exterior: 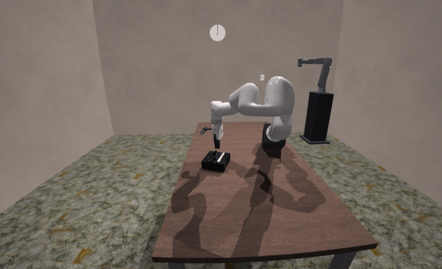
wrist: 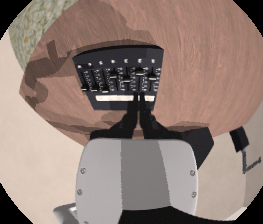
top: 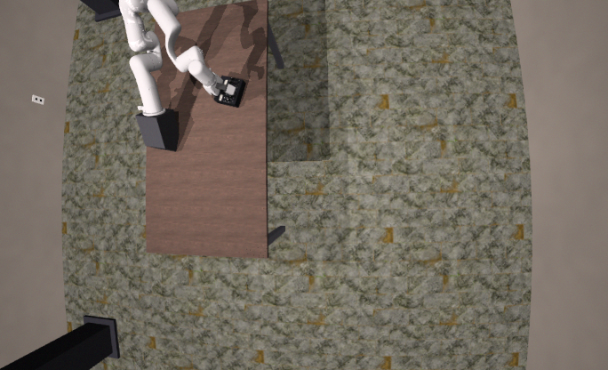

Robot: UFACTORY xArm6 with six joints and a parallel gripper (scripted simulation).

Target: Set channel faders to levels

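The fader cap is 2 cm ahead of my hand, 2 cm to the left of it and 5 cm below it.
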